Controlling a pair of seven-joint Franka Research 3 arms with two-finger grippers.
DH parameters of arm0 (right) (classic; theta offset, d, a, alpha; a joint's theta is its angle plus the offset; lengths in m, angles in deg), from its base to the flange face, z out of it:
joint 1: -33.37 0.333 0 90
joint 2: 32.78 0 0 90
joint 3: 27.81 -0.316 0.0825 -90
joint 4: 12.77 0 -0.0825 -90
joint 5: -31.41 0.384 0 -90
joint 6: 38.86 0 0.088 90
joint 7: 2.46 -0.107 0 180
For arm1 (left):
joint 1: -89.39 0.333 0 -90
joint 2: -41.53 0 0 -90
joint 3: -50.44 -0.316 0.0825 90
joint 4: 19.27 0 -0.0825 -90
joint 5: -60.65 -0.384 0 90
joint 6: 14.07 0 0.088 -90
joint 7: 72.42 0.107 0 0
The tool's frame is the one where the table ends.
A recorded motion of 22 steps. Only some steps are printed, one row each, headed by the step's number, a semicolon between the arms.
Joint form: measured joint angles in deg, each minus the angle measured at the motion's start. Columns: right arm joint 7, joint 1, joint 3, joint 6, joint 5, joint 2, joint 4; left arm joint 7, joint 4, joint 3, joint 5, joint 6, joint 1, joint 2.
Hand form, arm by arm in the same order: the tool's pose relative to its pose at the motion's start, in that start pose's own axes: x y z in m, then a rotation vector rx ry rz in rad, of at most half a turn. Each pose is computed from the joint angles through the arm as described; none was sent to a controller.
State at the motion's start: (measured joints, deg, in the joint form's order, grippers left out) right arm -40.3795 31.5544 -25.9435 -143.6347 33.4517 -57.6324 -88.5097; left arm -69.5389 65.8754 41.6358 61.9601 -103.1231 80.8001 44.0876
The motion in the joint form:
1: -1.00 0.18 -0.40 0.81 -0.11 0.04 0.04; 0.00 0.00 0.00 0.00 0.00 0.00 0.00
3: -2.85 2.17 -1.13 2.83 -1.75 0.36 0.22; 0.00 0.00 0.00 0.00 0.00 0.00 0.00
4: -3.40 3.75 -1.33 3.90 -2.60 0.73 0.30; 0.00 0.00 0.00 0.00 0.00 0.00 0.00
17: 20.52 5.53 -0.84 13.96 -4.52 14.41 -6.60; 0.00 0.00 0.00 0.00 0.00 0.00 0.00
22: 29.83 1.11 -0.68 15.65 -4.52 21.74 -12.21; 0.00 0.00 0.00 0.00 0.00 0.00 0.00
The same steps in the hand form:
1: -0.0049 -0.0037 0.0006 -0.0068 -0.0113 0.0077; 0.0000 0.0000 0.0000 0.0000 0.0000 0.0000
3: -0.0268 -0.0230 -0.0013 -0.0396 -0.0193 -0.0127; 0.0000 0.0000 0.0000 0.0000 0.0000 0.0000
4: -0.0420 -0.0357 -0.0046 -0.0555 -0.0197 -0.0369; 0.0000 0.0000 0.0000 0.0000 0.0000 0.0000
17: -0.1011 0.0046 -0.0924 -0.1081 -0.0640 -0.4761; 0.0000 0.0000 0.0000 0.0000 0.0000 0.0000
22: -0.0981 0.0660 -0.1230 -0.1028 -0.0736 -0.5569; 0.0000 0.0000 0.0000 0.0000 0.0000 0.0000

